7 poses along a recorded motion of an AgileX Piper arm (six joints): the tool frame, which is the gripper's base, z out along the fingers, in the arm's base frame.
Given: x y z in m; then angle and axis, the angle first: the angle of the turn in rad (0 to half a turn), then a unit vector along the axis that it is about.
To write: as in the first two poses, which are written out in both.
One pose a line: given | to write
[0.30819 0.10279 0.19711 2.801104 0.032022 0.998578 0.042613] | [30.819 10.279 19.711 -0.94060 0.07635 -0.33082 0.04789 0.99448 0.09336]
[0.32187 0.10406 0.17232 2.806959 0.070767 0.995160 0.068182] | [32.187 10.406 17.232 -0.93479 0.15934 -0.31745 0.11455 0.98122 0.15518]
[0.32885 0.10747 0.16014 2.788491 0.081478 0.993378 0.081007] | [32.885 10.747 16.014 -0.92544 0.18490 -0.33073 0.12887 0.97441 0.18415]
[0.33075 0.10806 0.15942 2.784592 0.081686 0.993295 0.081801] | [33.075 10.806 15.942 -0.92402 0.18575 -0.33418 0.12857 0.97411 0.18593]
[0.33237 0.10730 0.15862 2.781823 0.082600 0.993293 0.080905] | [33.237 10.730 15.862 -0.92277 0.18732 -0.33676 0.13036 0.97412 0.18466]
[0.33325 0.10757 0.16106 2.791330 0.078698 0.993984 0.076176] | [33.325 10.757 16.106 -0.92727 0.17784 -0.32945 0.12556 0.97674 0.17384]
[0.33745 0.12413 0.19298 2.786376 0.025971 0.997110 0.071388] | [33.745 12.413 19.298 -0.93626 0.07500 -0.34320 0.02535 0.98882 0.14695]
